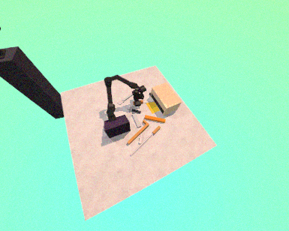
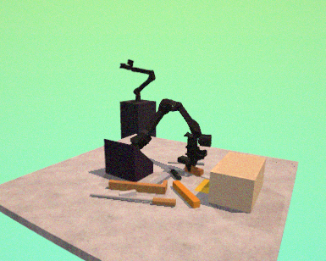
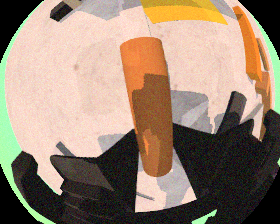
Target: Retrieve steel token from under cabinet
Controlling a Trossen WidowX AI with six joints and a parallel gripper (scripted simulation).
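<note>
Now: the dark-handled tool 9 cm to the right of my gripper tip and 6 cm behind it. Round my gripper tip: orange bar: 25 cm to the right, 14 cm ahead, 1 cm above.
</note>
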